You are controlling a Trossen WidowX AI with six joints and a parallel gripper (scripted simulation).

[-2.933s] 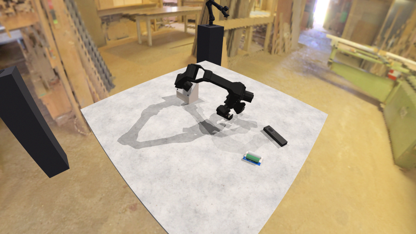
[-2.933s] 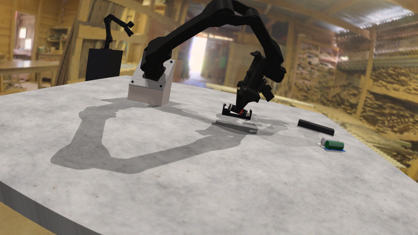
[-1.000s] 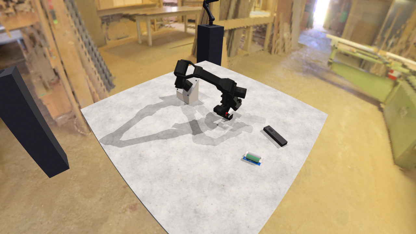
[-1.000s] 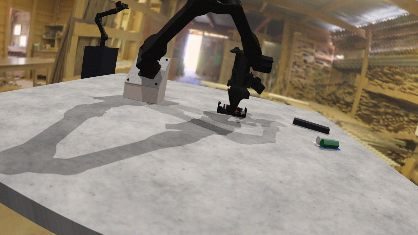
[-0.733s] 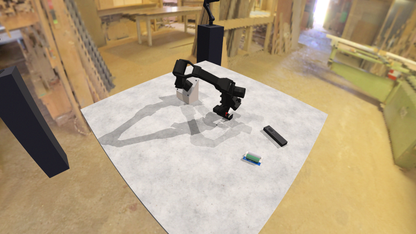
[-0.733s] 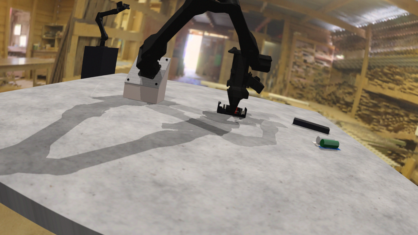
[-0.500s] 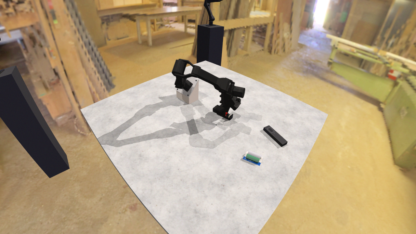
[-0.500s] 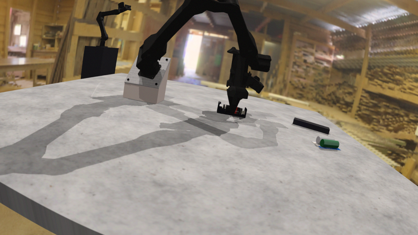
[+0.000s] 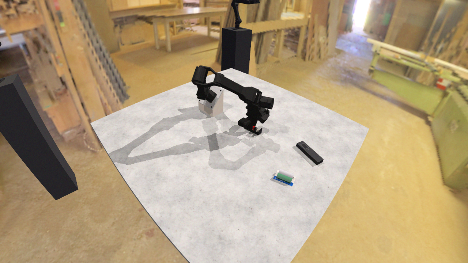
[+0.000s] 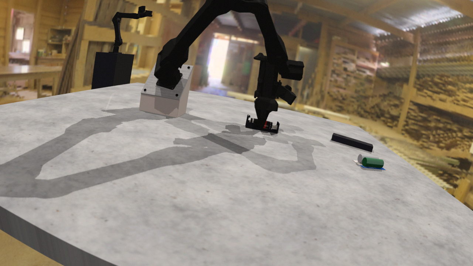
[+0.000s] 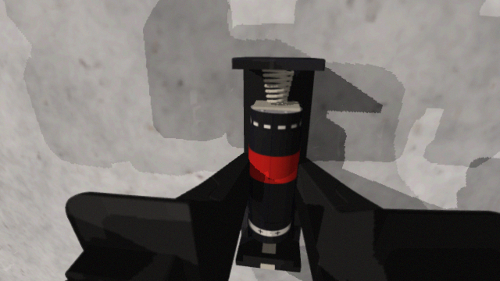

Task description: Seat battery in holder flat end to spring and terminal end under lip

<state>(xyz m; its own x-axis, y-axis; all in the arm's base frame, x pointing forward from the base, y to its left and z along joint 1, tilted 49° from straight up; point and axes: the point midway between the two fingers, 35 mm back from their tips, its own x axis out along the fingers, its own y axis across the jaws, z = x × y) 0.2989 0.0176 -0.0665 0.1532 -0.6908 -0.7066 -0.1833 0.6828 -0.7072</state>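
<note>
Now: the battery 10 mm above my gripper tip. Also, from my gripper tip: grey metal contact (30 mm ahead, 10 mm above); then black bar-shaped device (320 mm ahead, 90 mm to the left, 10 mm above).
</note>
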